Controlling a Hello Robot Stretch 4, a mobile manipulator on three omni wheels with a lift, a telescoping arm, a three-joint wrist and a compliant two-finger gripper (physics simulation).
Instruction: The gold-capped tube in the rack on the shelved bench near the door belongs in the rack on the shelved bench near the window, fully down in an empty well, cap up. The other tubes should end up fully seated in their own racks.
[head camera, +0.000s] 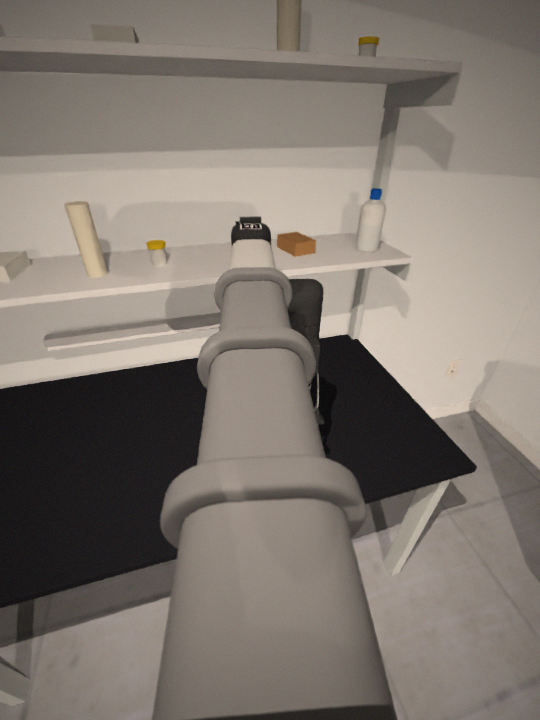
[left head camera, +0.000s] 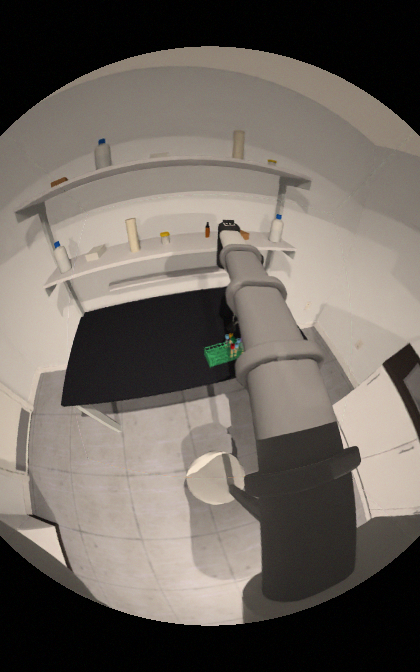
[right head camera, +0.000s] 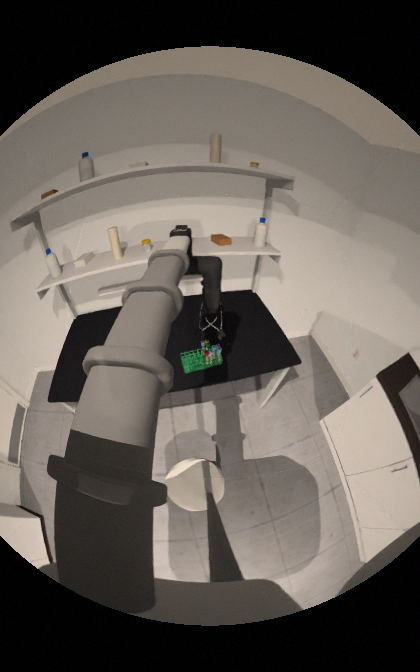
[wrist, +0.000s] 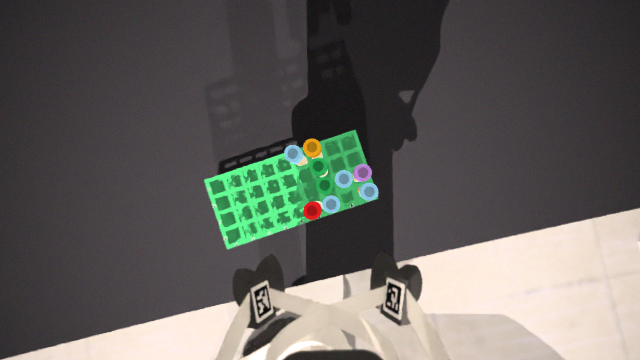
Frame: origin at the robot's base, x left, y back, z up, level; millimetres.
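Where they show: gripper, fingertip midpoint: (right head camera: 209, 338) (wrist: 326, 275); robot's base at its link origin: (left head camera: 214, 476) (right head camera: 195, 483).
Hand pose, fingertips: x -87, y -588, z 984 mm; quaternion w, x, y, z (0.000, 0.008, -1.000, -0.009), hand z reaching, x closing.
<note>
Each offset is from my fingertips to the top centre of the thing. Level surfaces: height alone.
A green rack @[dy -57, dx +41, dz -193 mm] (left head camera: 215, 357) (right head camera: 192, 363) (wrist: 223, 211) stands on the black bench top @[dz -250 mm] (left head camera: 140, 350) (right head camera: 270, 340) (wrist: 100, 175). Its right part holds several upright tubes. The gold-capped tube @[dy -102, dx +11, dz -130 mm] (wrist: 312, 147) (right head camera: 206, 342) is in the far row, between a light-blue-capped tube @[dy -95, dx +32, dz -130 mm] (wrist: 293, 154) and empty wells, with a green-capped tube @[dy -81, dx +5, dz -130 mm] (wrist: 318, 166) in front. A red-capped tube @[dy -34, dx +12, dz -130 mm] (wrist: 312, 210), a purple-capped tube @[dy -74, dx -43, dz -130 mm] (wrist: 362, 172) and more light-blue caps also show. My gripper (wrist: 326, 275) (right head camera: 212, 336) is open and empty, pointing down above the bench. How deep the tubes sit cannot be told.
My extended arm (head camera: 261, 407) crosses above the bench. The lower shelf @[dz +207 mm] (head camera: 191, 267) behind holds a brown box @[dy -580, dx -60, dz +247 mm] (head camera: 296, 244), a white bottle @[dy -581, dx -295, dz +385 mm] (head camera: 370, 226), a cream cylinder @[dy -400, dx +506, dz +385 mm] (head camera: 87, 239) and a yellow-lidded jar @[dy -475, dx +354, dz +267 mm] (head camera: 156, 253). A round white stool (left head camera: 212, 477) stands in front of the bench.
</note>
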